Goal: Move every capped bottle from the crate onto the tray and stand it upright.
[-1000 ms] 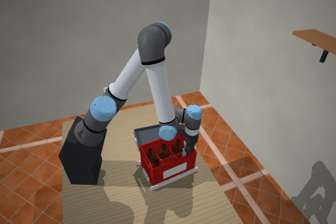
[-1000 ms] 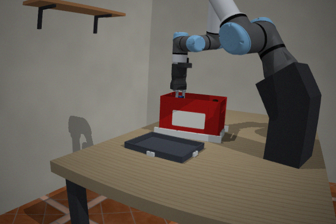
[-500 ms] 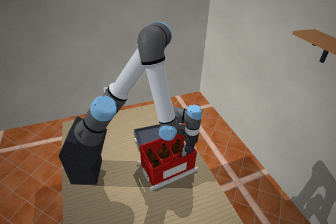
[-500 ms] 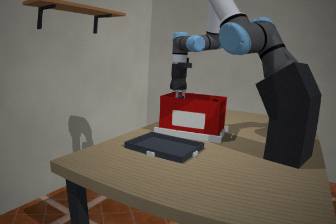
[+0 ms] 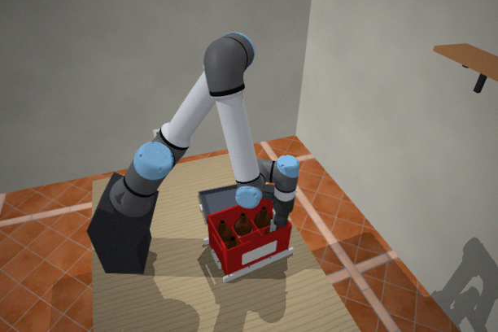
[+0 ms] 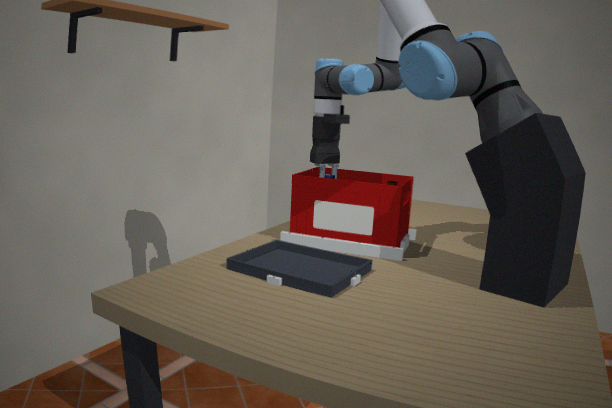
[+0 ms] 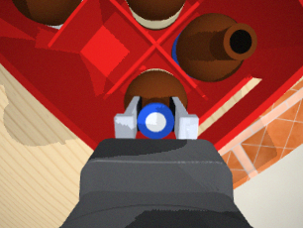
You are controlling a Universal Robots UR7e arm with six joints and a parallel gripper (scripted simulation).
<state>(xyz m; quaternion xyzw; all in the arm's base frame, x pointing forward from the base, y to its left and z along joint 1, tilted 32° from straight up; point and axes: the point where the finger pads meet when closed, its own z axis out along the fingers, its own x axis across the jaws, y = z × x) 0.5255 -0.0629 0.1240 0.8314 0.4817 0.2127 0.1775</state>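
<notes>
Now: hand 100 mm past the red crate, 60 mm above it and 20 mm to the right of it. The rest, counted from my hand: dark grey tray 290 mm to the left, 130 mm below, 130 mm behind.
</notes>
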